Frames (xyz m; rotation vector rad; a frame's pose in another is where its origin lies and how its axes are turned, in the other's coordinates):
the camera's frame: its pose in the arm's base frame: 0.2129 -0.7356 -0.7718 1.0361 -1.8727 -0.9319
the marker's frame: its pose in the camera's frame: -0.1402 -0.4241 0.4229 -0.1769 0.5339 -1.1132
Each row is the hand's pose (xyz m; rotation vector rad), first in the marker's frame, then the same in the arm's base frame.
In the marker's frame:
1: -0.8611 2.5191 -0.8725 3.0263 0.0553 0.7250
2: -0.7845 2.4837 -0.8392 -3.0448 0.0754 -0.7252
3: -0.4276 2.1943 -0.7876 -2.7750 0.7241 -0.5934
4: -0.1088 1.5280 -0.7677 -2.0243 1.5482 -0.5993
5: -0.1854 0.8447 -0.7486 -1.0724 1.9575 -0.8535
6: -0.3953 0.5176 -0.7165 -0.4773 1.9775 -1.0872
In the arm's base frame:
1: 0.2235 -1.3895 1.3492 -0.6753 1.4325 -0.7720
2: 0.2303 -1.4322 1.2695 -0.5924 1.4412 -0.7128
3: 0.3646 -1.5222 0.8363 -0.1711 1.4249 -0.3751
4: 0.5406 -1.3386 0.1425 0.5832 1.4341 0.1206
5: 0.5444 -0.8600 -0.3515 1.4013 1.5017 0.4819
6: 0.4494 -0.5132 -0.5024 1.9259 1.5685 0.5938

